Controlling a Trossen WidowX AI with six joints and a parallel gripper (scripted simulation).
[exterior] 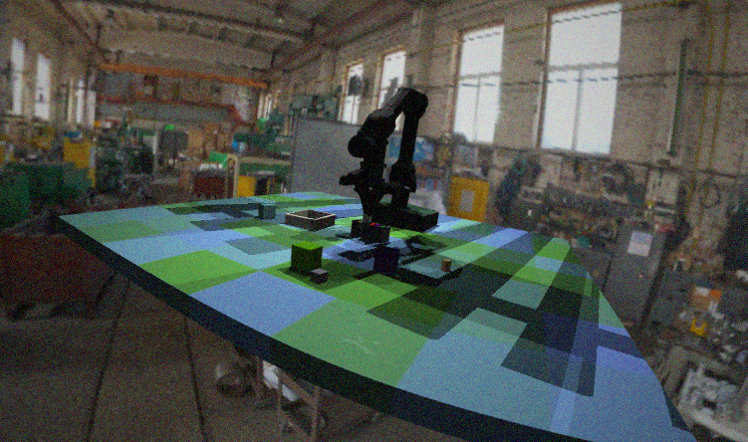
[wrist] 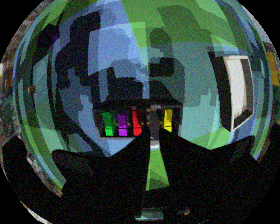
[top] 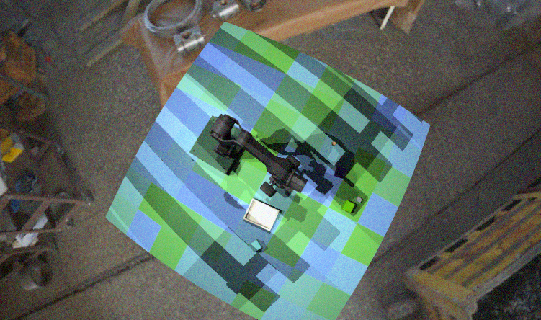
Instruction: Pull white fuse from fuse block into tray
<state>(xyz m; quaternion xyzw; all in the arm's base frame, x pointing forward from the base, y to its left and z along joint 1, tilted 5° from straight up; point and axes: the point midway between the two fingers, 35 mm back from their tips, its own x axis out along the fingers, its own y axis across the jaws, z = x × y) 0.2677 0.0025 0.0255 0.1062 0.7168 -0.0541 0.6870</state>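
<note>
Right now the tray is 18 cm to the right of my gripper tip and 6 cm below it. Also, from my gripper tip: white fuse: 1 cm below; purple cube: 23 cm ahead, 15 cm to the left, 4 cm below; small orange cylinder: 26 cm to the left, 14 cm ahead, 5 cm below.
</note>
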